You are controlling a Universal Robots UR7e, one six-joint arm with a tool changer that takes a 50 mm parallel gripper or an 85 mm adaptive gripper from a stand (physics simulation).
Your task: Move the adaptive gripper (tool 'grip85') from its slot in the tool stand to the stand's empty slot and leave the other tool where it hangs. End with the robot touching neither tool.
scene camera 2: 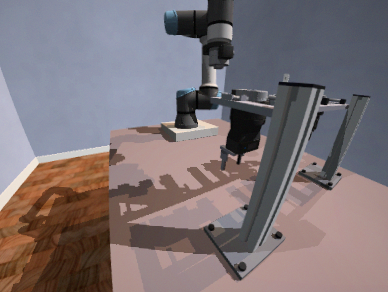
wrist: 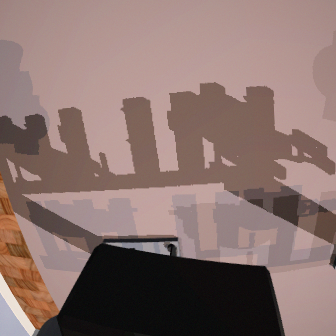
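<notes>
Tool stand (scene camera 2: 244, 237) in sight.
</notes>
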